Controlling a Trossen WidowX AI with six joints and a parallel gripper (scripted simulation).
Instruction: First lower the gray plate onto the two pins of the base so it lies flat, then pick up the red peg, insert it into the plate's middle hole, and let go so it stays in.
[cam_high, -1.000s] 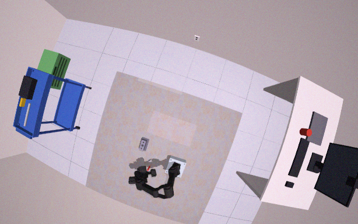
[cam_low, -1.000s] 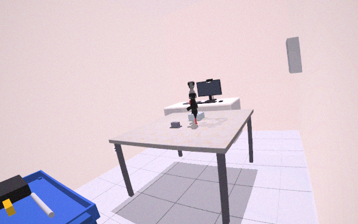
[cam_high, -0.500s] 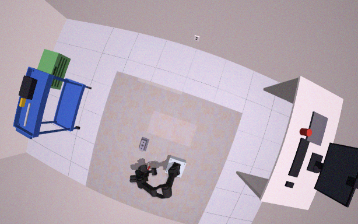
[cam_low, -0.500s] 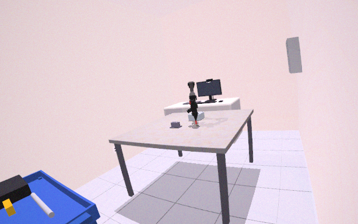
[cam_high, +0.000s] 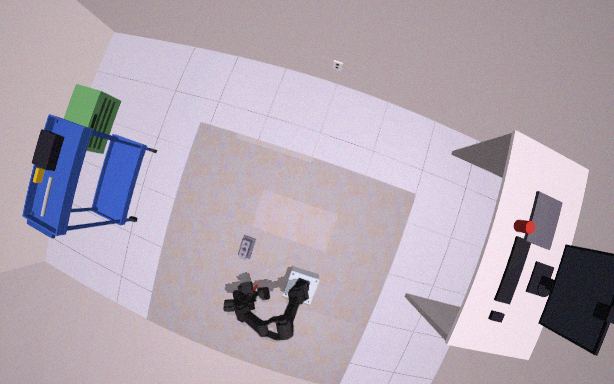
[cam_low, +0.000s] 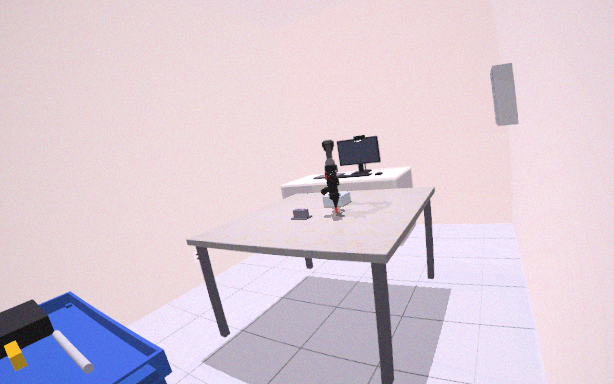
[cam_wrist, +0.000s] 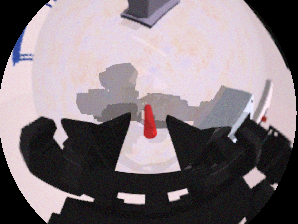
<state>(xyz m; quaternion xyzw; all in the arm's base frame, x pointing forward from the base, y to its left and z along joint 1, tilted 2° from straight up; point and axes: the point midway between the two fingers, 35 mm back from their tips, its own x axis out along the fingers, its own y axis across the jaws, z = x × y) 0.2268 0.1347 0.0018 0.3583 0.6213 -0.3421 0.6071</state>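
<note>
Right now my gripper tip is right at the red peg. Round my gripper tip: gray plate: 120 mm ahead, 190 mm to the right.
</note>
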